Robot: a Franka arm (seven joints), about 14 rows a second.
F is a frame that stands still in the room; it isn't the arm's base.
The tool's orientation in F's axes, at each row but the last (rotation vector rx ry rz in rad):
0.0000, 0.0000, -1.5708
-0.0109, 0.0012, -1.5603
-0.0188, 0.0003, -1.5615
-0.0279, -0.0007, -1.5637
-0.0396, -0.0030, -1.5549
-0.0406, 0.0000, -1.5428
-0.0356, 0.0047, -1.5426
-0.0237, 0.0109, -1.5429
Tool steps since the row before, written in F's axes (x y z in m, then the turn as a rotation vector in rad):
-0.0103, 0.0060, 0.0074, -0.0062, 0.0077, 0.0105
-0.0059, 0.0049, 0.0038, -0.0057, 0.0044, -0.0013
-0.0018, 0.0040, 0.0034, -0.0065, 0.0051, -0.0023
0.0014, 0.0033, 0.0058, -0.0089, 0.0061, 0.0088
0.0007, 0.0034, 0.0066, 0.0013, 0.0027, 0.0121
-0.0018, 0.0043, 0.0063, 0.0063, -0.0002, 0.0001
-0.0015, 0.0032, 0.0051, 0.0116, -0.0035, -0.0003
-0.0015, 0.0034, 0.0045, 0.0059, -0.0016, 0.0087
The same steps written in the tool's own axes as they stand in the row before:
-0.0060, -0.0103, 0.0074, -0.0077, -0.0062, 0.0105
-0.0049, -0.0059, 0.0038, -0.0045, -0.0056, -0.0013
-0.0040, -0.0018, 0.0034, -0.0052, -0.0064, -0.0023
-0.0032, 0.0013, 0.0059, -0.0060, -0.0090, 0.0088
-0.0032, 0.0006, 0.0067, -0.0024, 0.0011, 0.0122
-0.0042, -0.0018, 0.0064, 0.0004, 0.0063, 0.0003
-0.0031, -0.0015, 0.0051, 0.0038, 0.0115, -0.0001
-0.0034, -0.0015, 0.0045, 0.0018, 0.0057, 0.0088

